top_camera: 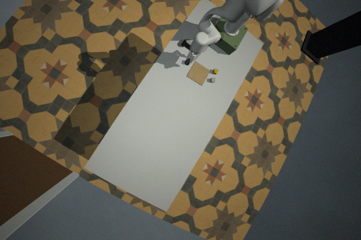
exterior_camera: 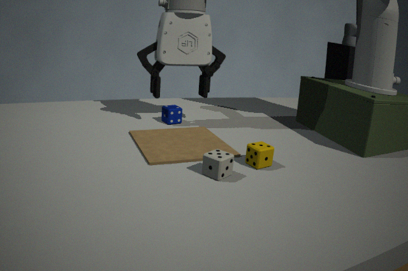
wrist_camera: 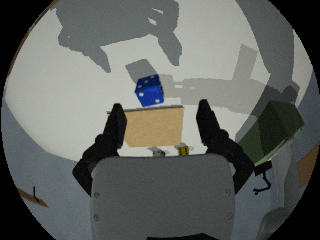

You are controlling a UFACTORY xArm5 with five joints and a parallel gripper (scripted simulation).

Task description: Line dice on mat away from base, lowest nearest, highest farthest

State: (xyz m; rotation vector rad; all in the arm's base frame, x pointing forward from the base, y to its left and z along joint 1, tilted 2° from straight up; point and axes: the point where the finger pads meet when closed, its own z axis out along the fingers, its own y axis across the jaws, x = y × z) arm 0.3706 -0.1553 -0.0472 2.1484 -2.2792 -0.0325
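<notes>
The blue die lies 10 mm ahead of my hand and 40 mm below it. Round my hand: white die 30 mm ahead, 240 mm to the left, 40 mm below; then yellow die 40 mm behind, 220 mm to the left, 40 mm below; then tan mat 40 mm ahead, 120 mm to the left, 60 mm below.
</notes>
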